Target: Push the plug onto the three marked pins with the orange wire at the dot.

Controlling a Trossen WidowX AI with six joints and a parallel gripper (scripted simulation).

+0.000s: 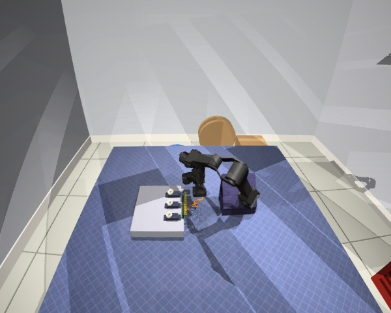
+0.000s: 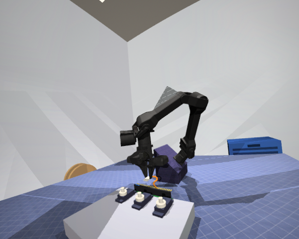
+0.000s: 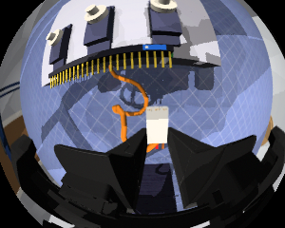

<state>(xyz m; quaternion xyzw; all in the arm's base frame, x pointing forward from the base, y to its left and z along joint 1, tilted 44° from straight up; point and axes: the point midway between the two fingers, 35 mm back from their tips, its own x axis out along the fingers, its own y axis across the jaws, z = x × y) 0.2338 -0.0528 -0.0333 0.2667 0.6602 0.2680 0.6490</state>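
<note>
The blue marked band is 8 cm ahead of my gripper tip. Round my gripper tip: pin strip (8 cm ahead, 6 cm to the left, 1 cm below); servo motor (13 cm ahead, 6 cm to the left, 2 cm below); grey holder (24 cm ahead, 6 cm to the left, 4 cm below).
</note>
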